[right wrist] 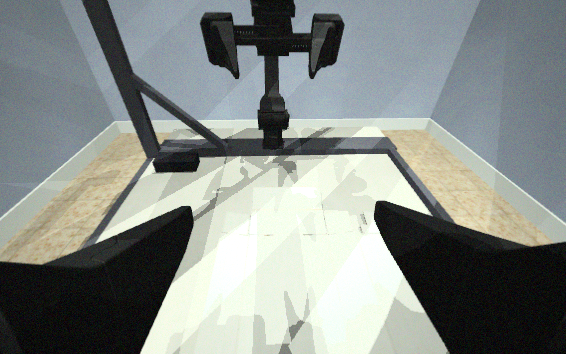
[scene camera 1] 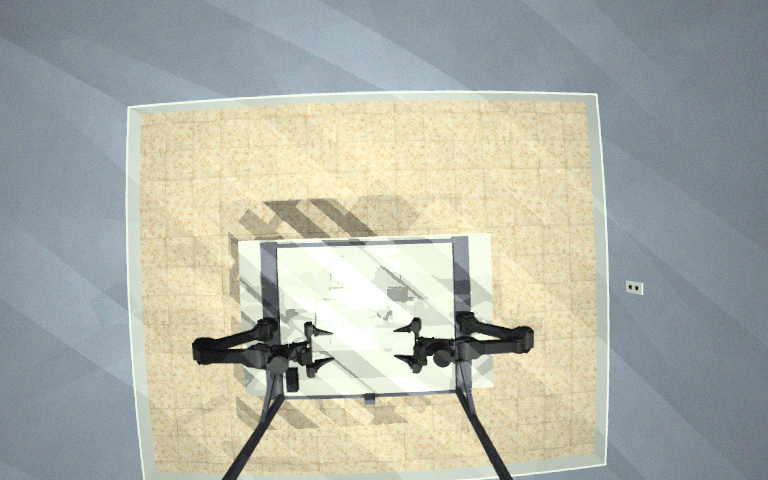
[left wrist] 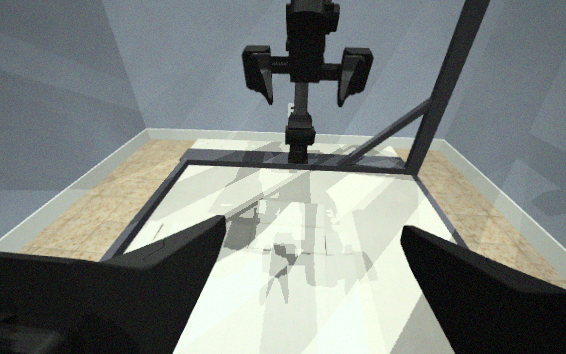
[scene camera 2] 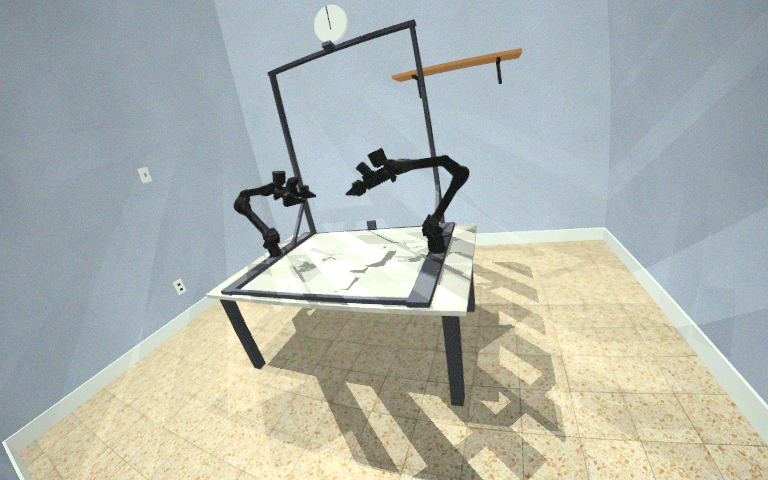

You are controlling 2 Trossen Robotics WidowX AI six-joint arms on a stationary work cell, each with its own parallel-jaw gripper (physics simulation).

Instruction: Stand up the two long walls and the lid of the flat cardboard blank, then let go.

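Where they show: left gripper, fingertip midpoint: (right wrist: 274,75) (scene camera 1: 333,345) (left wrist: 312,228) (scene camera 2: 350,192); right gripper, fingertip midpoint: (right wrist: 285,212) (scene camera 1: 393,343) (left wrist: 305,103) (scene camera 2: 311,198); left arm's base, origin of the base link: (right wrist: 272,144) (scene camera 1: 270,324) (scene camera 2: 437,250); right arm's base, origin of the base link: (scene camera 1: 463,317) (left wrist: 297,158) (scene camera 2: 275,255).
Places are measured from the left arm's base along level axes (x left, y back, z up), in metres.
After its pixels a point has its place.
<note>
The white cardboard blank (scene camera 1: 362,283) @(x 0.181, y -0.442, z -0.007 m) (scene camera 2: 345,266) @(x 0.114, y -0.401, z -0.013 m) (left wrist: 290,225) @(x 0.013, y -0.624, z -0.004 m) (right wrist: 287,220) @(x 0.026, y -0.307, z -0.012 m) lies on the white table top, away from both grippers. It is pale on pale, with thin crease lines and gaps; its long walls and lid are hard to tell apart, and their tilt is unclear under the shadows. My left gripper (scene camera 1: 333,345) @(x 0.000, y -0.349, z 0.298 m) (scene camera 2: 347,194) @(x 0.000, y -0.349, z 0.298 m) (left wrist: 312,228) @(x 0.000, y -0.349, z 0.298 m) (right wrist: 274,75) @(x 0.000, y -0.349, z 0.298 m) is open and empty, high above the table. My right gripper (scene camera 1: 395,343) @(x 0.000, y -0.566, z 0.292 m) (scene camera 2: 308,198) @(x 0.000, y -0.566, z 0.292 m) (left wrist: 305,103) @(x 0.000, y -0.566, z 0.292 m) (right wrist: 285,212) @(x 0.000, y -0.566, z 0.292 m) is open and empty, also high up, facing the left one across a gap.
A small black box (scene camera 1: 291,379) @(x -0.262, y -0.091, z 0.015 m) (right wrist: 176,163) @(x -0.263, y -0.114, z 0.011 m) sits on the table near a frame corner, beside the left arm's side. Dark bars (scene camera 1: 461,271) (scene camera 2: 421,283) border the work area. A tall dark frame post (scene camera 2: 286,124) @(x -0.366, y -0.875, z 0.698 m) (left wrist: 445,75) @(x -0.346, y -0.875, z 0.276 m) (right wrist: 117,65) @(x -0.360, y -0.040, z 0.240 m) rises at the right arm's side in scene camera 2.
</note>
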